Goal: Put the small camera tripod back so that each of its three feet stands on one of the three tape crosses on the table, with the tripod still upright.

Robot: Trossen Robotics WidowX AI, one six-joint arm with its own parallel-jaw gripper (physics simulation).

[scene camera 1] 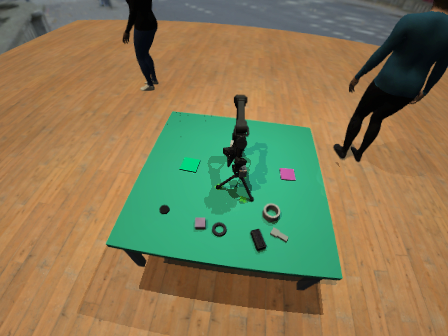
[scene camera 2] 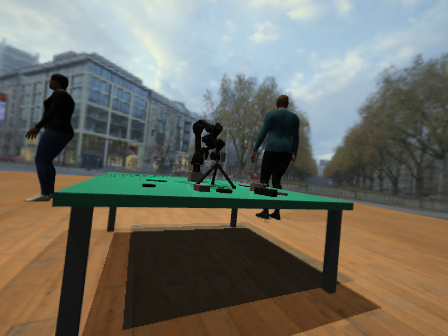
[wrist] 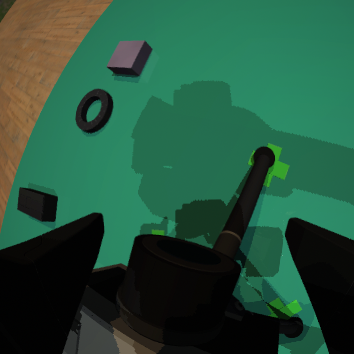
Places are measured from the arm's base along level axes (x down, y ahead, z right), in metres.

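Where they show: gripper, fingertip midpoint: (scene camera 1: 230, 169) (scene camera 2: 210, 157) (wrist: 199, 226); arm's base, link origin: (scene camera 2: 196, 172).
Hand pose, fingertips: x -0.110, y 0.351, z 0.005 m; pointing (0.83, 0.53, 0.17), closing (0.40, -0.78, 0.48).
Each offset is from my fingertips to the top centre of the thing. "*": to the spot under its first point. Level surfaces: height alone.
The black tripod (scene camera 1: 246, 187) (scene camera 2: 214, 174) (wrist: 245, 205) stands upright, carrying a small camera with a dark round lens (wrist: 180, 290). In the wrist view, one foot @[* dz +0.070, dx +0.159, dy +0.010 m] (wrist: 264, 157) covers part of a green tape cross @[dz +0.069, dx +0.184, dy +0.004 m] (wrist: 280, 168). Another foot (wrist: 291, 327) is just beside a second cross @[dz -0.079, dx +0.184, dy -0.124 m] (wrist: 287, 308). A third cross (wrist: 158, 232) shows partly past the lens; scene camera 1 shows a cross @[dz -0.102, dx +0.184, dy +0.070 m] (scene camera 1: 243, 200) left of the front right foot @[* dz -0.154, dx +0.170, dy +0.070 m] (scene camera 1: 251, 199). The remaining foot is hidden in the wrist view. My gripper (wrist: 199, 226) is open and empty, its fingers either side of the tripod's head.
On the green table @[dx +0.184 m] (scene camera 1: 150, 232) are a pink block @[dz +0.124, dx +0.156, dy +0.292 m] (scene camera 1: 200, 223) (wrist: 129, 56), black ring @[dz +0.010, dx +0.169, dy +0.304 m] (scene camera 1: 219, 235) (wrist: 82, 114), black box @[dz -0.214, dx +0.149, dy +0.331 m] (scene camera 1: 258, 239) (wrist: 37, 205), grey ring @[dz -0.281, dx +0.136, dy +0.148 m] (scene camera 1: 271, 219), grey stick @[dz -0.337, dx +0.169, dy +0.278 m] (scene camera 1: 279, 234), black disc @[dz +0.360, dx +0.174, dy +0.243 m] (scene camera 1: 164, 209), green square @[* dz +0.302, dx +0.175, dy -0.144 m] (scene camera 1: 190, 164) and magenta square @[* dz -0.394, dx +0.175, dy -0.194 m] (scene camera 1: 287, 174).
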